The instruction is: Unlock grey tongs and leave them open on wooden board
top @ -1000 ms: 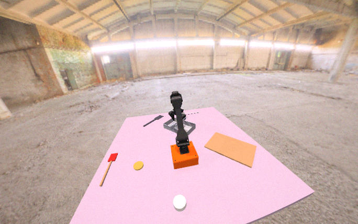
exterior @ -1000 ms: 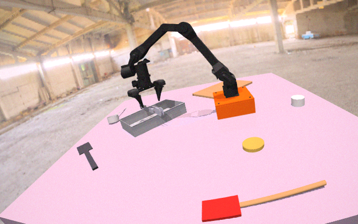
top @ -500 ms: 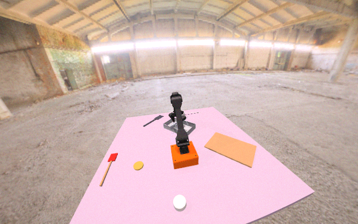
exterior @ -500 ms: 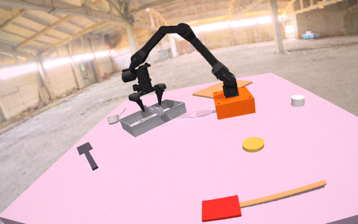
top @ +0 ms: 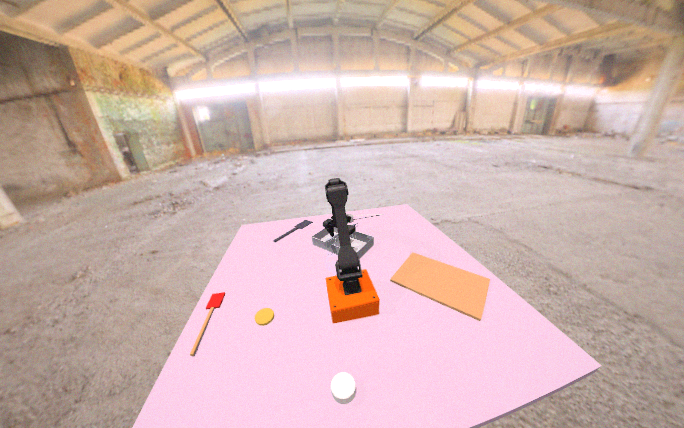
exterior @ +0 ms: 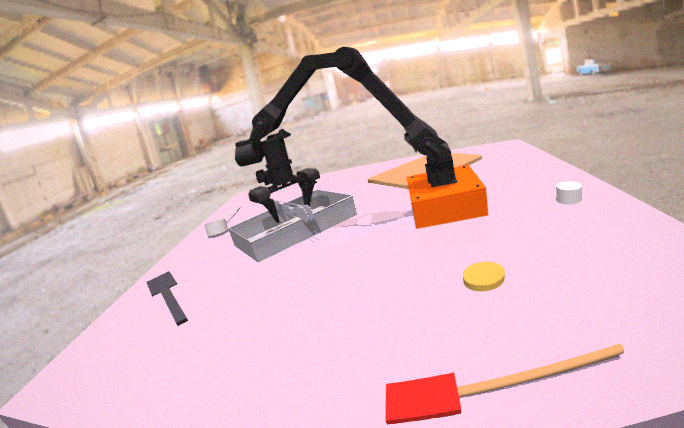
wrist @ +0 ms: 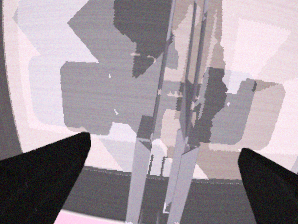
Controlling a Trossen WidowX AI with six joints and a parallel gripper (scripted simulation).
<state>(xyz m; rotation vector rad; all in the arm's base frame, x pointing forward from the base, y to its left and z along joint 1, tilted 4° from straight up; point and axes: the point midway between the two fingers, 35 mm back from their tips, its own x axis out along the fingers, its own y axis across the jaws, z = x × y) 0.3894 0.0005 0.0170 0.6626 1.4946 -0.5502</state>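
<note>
The grey roasting tin is 20 mm to the right of my gripper tip, 20 mm below it and 20 mm ahead of it. The rest, counted from my gripper tip: dark spatula: 270 mm to the left, 270 mm ahead, 40 mm below; then yellow disc: 410 mm behind, 340 mm to the left, 40 mm below; then wooden board: 390 mm to the right, 370 mm behind, 40 mm below.
</note>
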